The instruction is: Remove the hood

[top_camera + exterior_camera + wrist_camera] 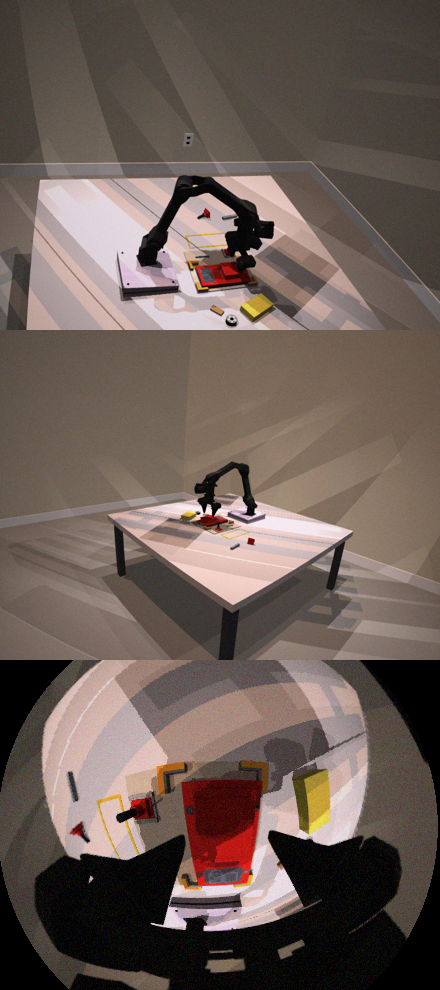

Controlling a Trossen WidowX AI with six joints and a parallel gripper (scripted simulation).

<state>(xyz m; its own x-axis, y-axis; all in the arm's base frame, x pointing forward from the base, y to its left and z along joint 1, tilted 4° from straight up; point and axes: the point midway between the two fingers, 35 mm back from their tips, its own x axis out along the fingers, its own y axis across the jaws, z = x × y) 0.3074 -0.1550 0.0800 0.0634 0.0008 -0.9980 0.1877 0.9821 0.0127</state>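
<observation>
The hood lies 30 mm below my gripper tip. Also, from my gripper tip: dark ring: 200 mm to the right, 120 mm behind, 60 mm below; then yellow block: 180 mm to the right, 50 mm below; then brown chip: 140 mm to the right, 140 mm behind, 60 mm below.
</observation>
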